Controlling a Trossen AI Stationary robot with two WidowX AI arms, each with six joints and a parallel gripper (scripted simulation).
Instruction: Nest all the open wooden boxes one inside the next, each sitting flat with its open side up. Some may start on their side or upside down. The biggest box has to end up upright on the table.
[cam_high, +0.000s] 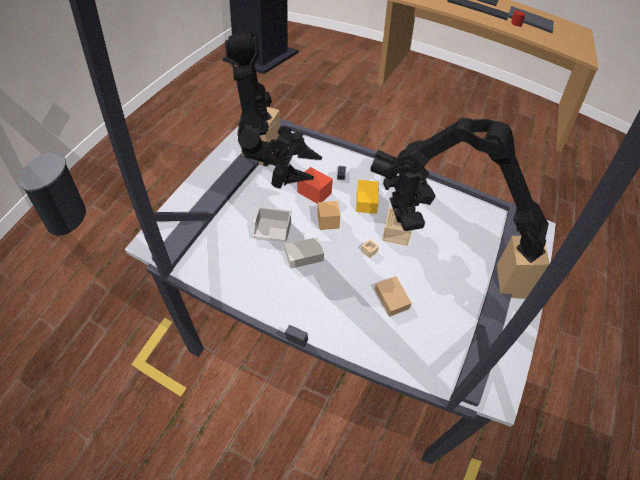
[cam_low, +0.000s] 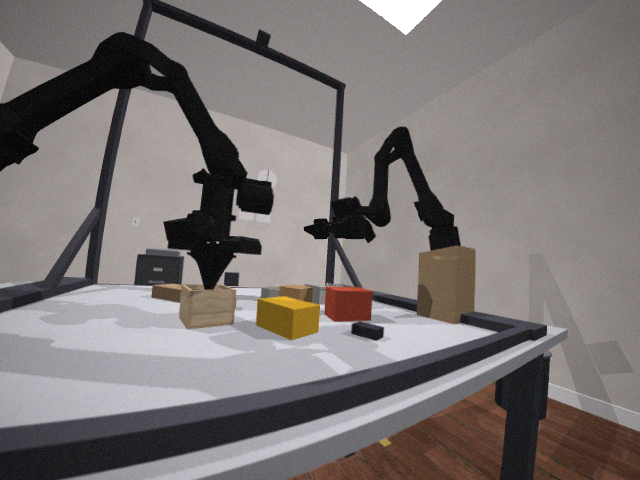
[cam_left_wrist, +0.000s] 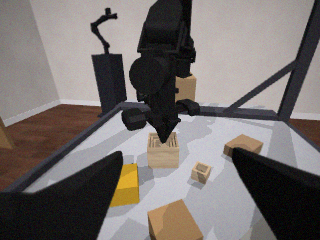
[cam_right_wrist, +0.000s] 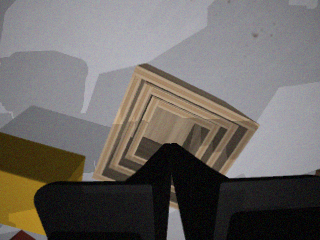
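My left hand is 180 mm above the tan cube, 70 mm to the left of it and 20 mm short of it. The rest, counted from my left hand: red block (180 mm below, 100 mm ahead, 30 mm to the left); then grey block (190 mm below, 120 mm behind, 90 mm to the right); then white tray (180 mm below, 100 mm behind, 40 mm to the left).
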